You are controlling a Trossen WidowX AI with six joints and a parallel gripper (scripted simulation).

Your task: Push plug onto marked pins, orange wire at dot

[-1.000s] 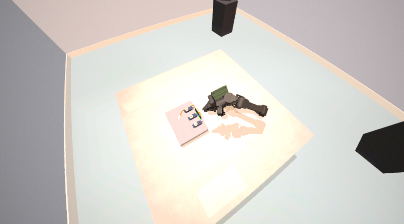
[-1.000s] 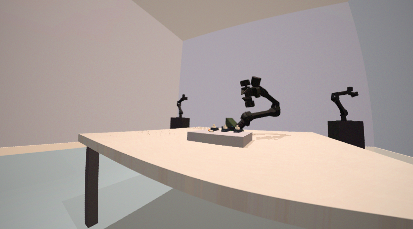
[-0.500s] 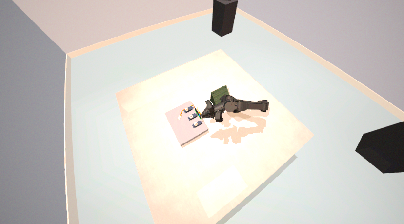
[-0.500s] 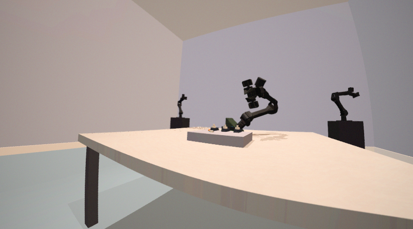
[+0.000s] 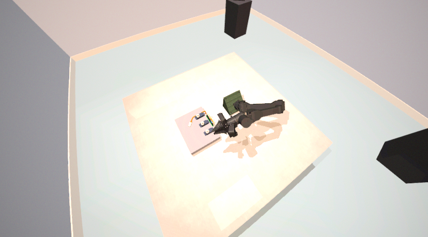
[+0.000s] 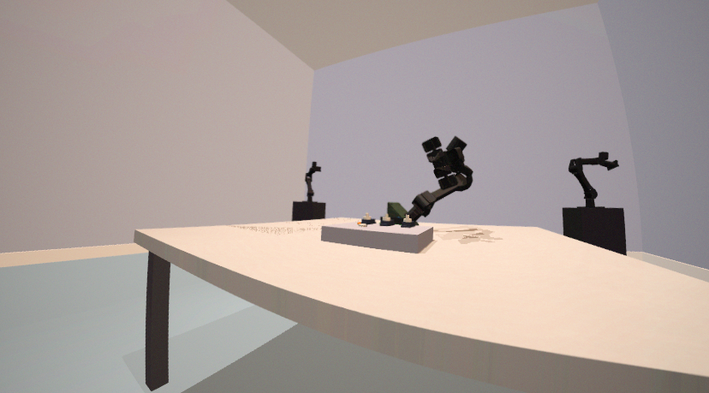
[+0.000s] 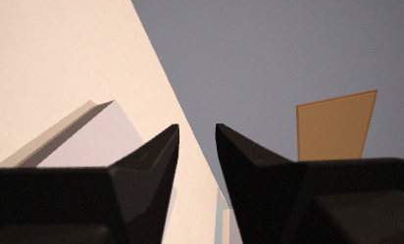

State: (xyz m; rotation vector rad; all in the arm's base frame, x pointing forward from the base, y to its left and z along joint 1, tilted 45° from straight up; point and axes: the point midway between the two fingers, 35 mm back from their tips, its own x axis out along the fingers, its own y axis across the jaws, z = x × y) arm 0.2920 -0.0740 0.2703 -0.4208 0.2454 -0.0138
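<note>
Right now the blue band is 8 cm behind my gripper tip, 13 cm to the right of it and 18 cm below it. Round my gripper tip: grey holder 7 cm ahead, 17 cm to the right, 23 cm below; then white dot 8 cm behind, 12 cm to the right, 18 cm below; then black pin header 9 cm behind, 16 cm to the right, 19 cm below.
</note>
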